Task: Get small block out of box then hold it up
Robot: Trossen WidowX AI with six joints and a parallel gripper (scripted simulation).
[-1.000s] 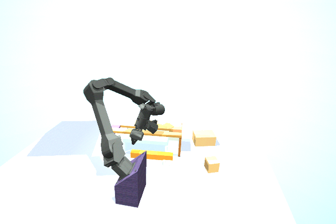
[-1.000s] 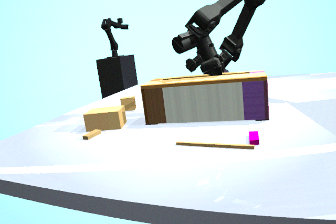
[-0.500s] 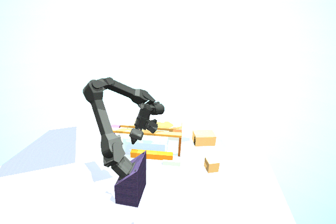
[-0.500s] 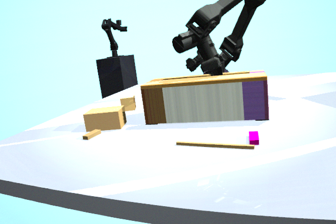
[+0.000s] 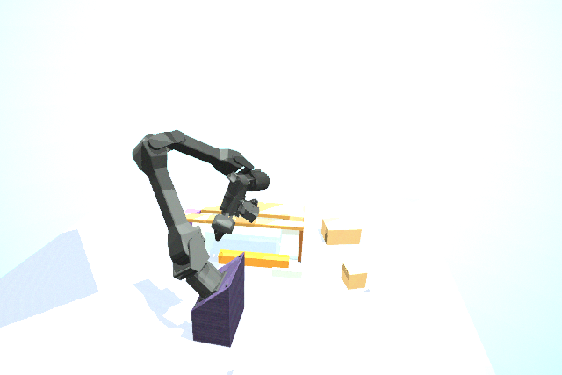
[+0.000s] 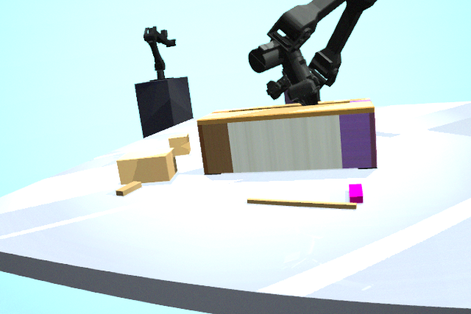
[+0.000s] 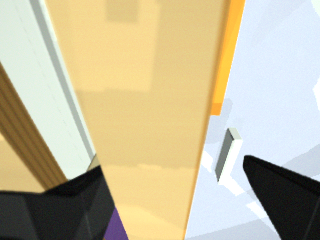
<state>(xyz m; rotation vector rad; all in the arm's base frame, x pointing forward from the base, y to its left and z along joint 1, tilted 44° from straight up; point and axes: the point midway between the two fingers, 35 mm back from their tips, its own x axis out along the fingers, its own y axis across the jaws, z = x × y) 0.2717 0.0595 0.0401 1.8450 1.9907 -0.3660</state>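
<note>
Right now the tan block is 50 mm ahead of my gripper tip and 30 mm to the left of it. Round my gripper tip: orange bar: 110 mm to the right, 70 mm below, 10 mm behind; thin wooden stick: 330 mm ahead, 80 mm below, 20 mm to the left; box: 60 mm to the right, 40 mm ahead, 30 mm below.
</note>
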